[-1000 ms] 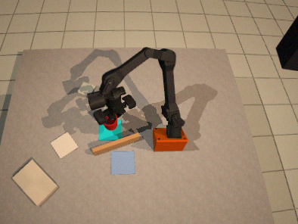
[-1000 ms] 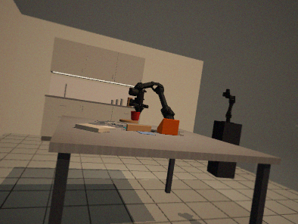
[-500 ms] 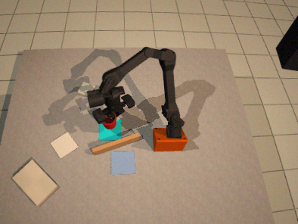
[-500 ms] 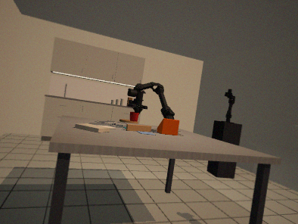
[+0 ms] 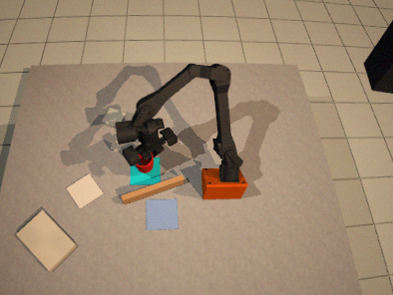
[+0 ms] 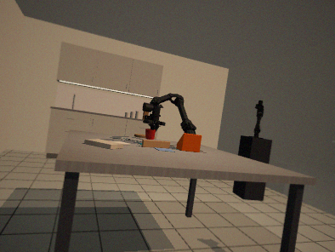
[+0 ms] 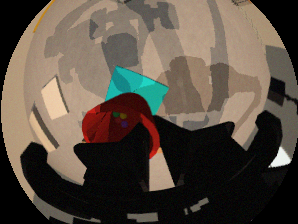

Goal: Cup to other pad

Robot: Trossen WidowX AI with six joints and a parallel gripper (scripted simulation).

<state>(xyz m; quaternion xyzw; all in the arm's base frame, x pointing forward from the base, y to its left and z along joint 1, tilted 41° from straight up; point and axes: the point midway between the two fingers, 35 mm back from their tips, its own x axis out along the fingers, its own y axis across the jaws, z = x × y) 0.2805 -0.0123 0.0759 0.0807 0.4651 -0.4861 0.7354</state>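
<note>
The wooden bar is 100 mm to the left of my gripper tip, 70 mm below it and 20 mm behind it. Also, from my gripper tip: light blue pad (180 mm to the left, 90 mm below, 60 mm behind); then red cup (20 mm to the left, 20 mm ahead).
</note>
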